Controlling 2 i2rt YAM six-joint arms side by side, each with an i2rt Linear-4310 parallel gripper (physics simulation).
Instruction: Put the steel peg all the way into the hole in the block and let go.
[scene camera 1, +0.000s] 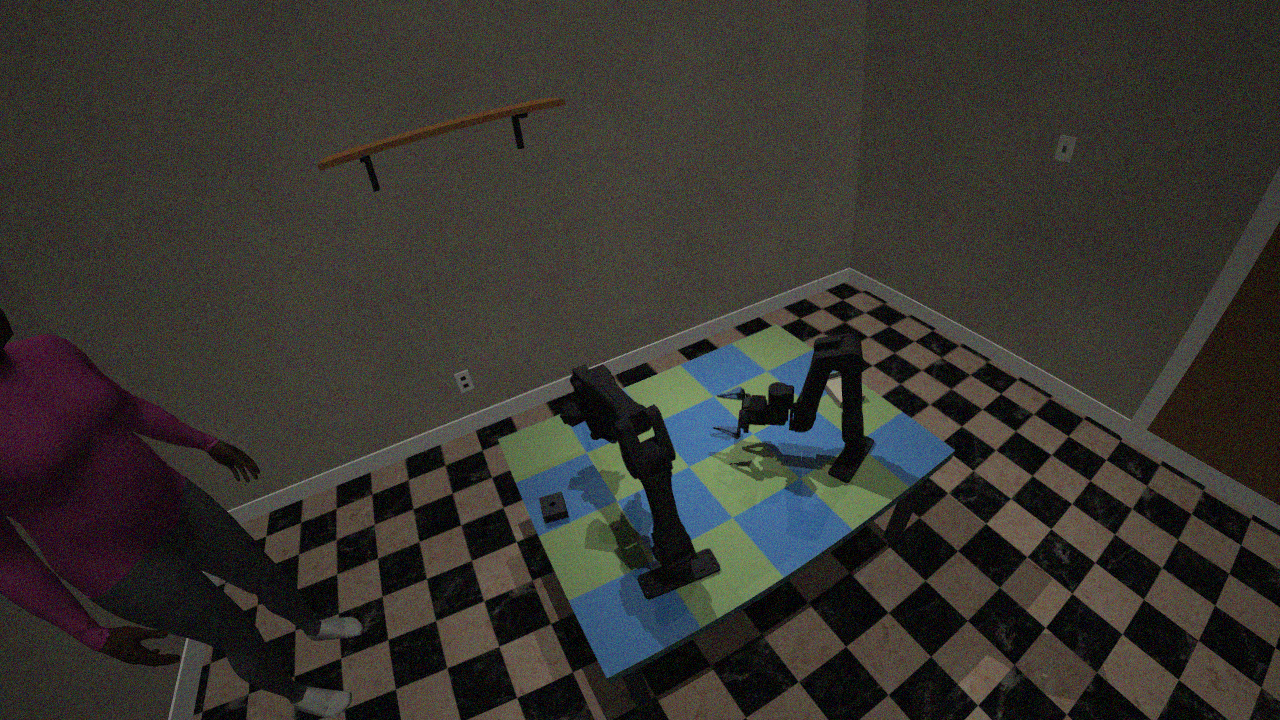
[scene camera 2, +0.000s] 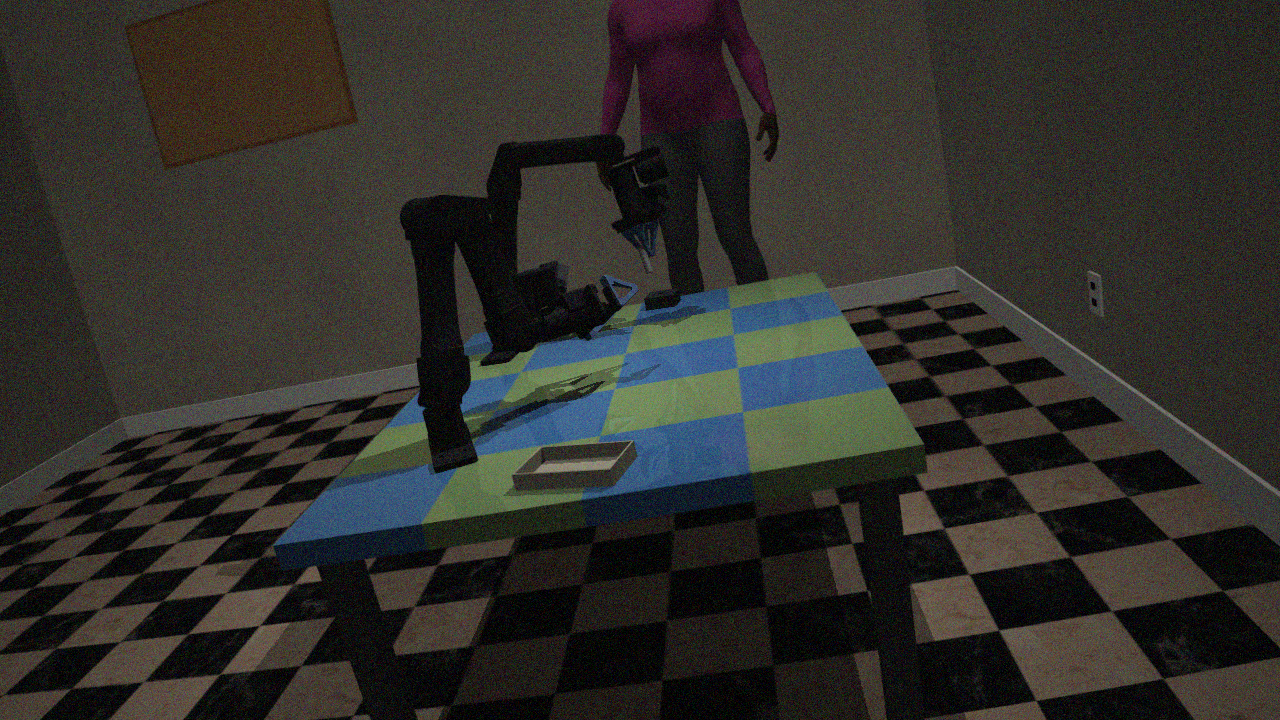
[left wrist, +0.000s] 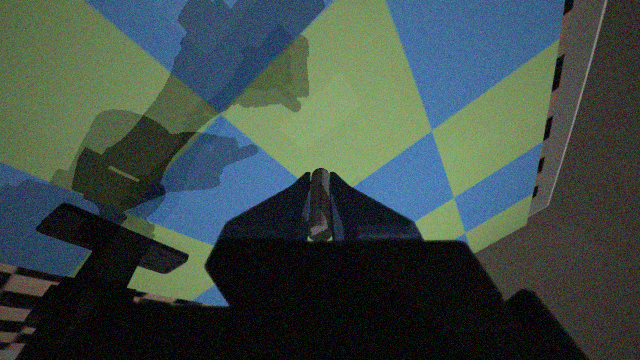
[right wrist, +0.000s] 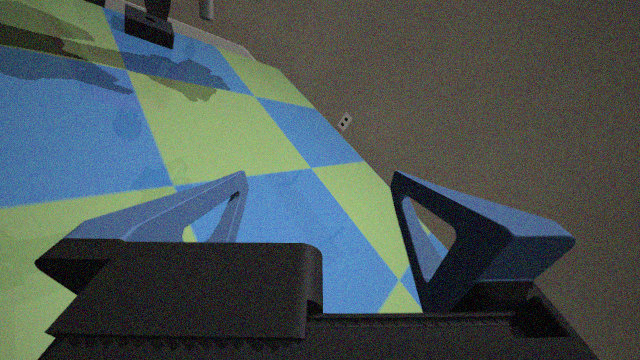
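Where they show: left gripper, fingertip midpoint: (scene camera 1: 614, 440) (scene camera 2: 650, 257) (left wrist: 320, 180); right gripper, fingertip midpoint: (scene camera 1: 715, 411) (scene camera 2: 624, 300) (right wrist: 319, 179); left arm's base, origin of the base link: (scene camera 1: 679, 574) (scene camera 2: 508, 351) (left wrist: 125, 242); right arm's base, origin of the base link: (scene camera 1: 851, 457) (scene camera 2: 452, 449).
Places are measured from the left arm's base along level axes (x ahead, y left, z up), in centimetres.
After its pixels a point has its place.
Note:
The steel peg (scene camera 2: 648, 262) {x 36.8, y 0.0, z 15.1 cm} (left wrist: 320, 205) {x 36.2, y 1.7, z 17.4 cm} is a light grey rod. Its end also shows at the top of the right wrist view (right wrist: 206, 9) {x 36.3, y -0.4, z 14.0 cm}. My left gripper (scene camera 2: 643, 243) {x 36.9, y 2.2, z 15.8 cm} (left wrist: 320, 180) {x 36.9, y 2.2, z 15.8 cm} is shut on it and holds it high above the table, pointing down with a slight tilt in scene camera 2. In scene camera 1 the arm hides peg and fingers. The dark block (scene camera 1: 554, 507) {x 31.8, y 23.9, z 3.1 cm} (scene camera 2: 662, 300) {x 33.9, y 20.6, z 2.0 cm} (right wrist: 149, 31) {x 32.9, y 20.8, z 1.9 cm} sits on the table, apart from the peg; a small dark hole shows in its top. My right gripper (scene camera 1: 723, 412) {x 37.0, y -28.6, z 13.5 cm} (right wrist: 319, 179) {x 37.0, y -28.6, z 13.5 cm} is open and empty, away from the block.
A shallow tray (scene camera 2: 572, 479) {x 38.7, y -84.2, z 1.3 cm} stands near the table's front edge in scene camera 2, beside the right arm's base. The blue and green checked table (scene camera 1: 796, 528) {x -1.6, y -33.3, z 0.0 cm} (scene camera 2: 832, 429) {x 73.7, y -73.9, z 0.0 cm} bears both arms. A person in a pink top (scene camera 1: 71, 429) (scene camera 2: 684, 80) stands beyond the block's end.

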